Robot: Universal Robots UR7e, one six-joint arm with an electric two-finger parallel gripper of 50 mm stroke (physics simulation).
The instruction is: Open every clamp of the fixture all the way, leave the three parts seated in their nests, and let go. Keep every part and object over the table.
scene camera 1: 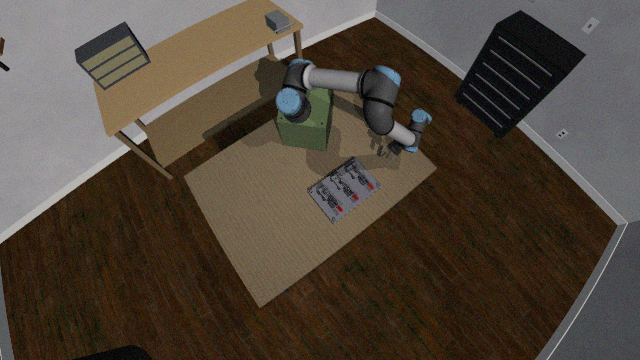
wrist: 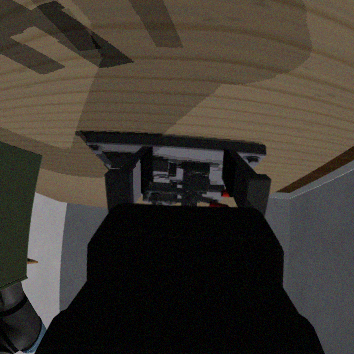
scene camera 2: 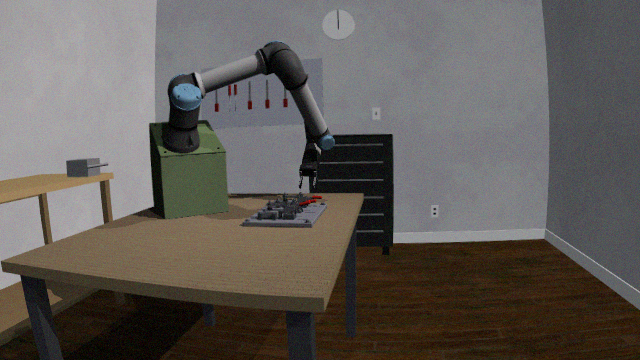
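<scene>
The grey fixture plate point(scene camera 1: 334, 216) point(scene camera 2: 277, 225) point(wrist: 175, 141) lies on the table with three dark toggle clamps in a row. In scene camera 1 their red handles point(scene camera 1: 339, 209) point(scene camera 1: 355, 198) point(scene camera 1: 370, 186) lie low, pointing toward the table's long front edge. Two red handles point(scene camera 2: 317, 197) point(scene camera 2: 307, 203) show in scene camera 2, near horizontal. The parts in the nests are too small and dark to tell from the clamps. My gripper point(scene camera 1: 385, 152) point(scene camera 2: 308, 186) point(wrist: 187, 162) is open and empty, above and beyond the plate's far end, tilted; the nearest clamp shows between the fingers in the wrist view.
The green robot pedestal point(scene camera 1: 305, 132) point(scene camera 2: 192, 185) point(wrist: 17, 215) stands on the table point(scene camera 1: 240, 240) point(scene camera 2: 190, 255) behind the plate. A wooden bench point(scene camera 1: 200, 47) with a grey vise point(scene camera 1: 277, 20) and a black drawer cabinet point(scene camera 1: 540, 37) point(scene camera 2: 357, 187) stand off the table.
</scene>
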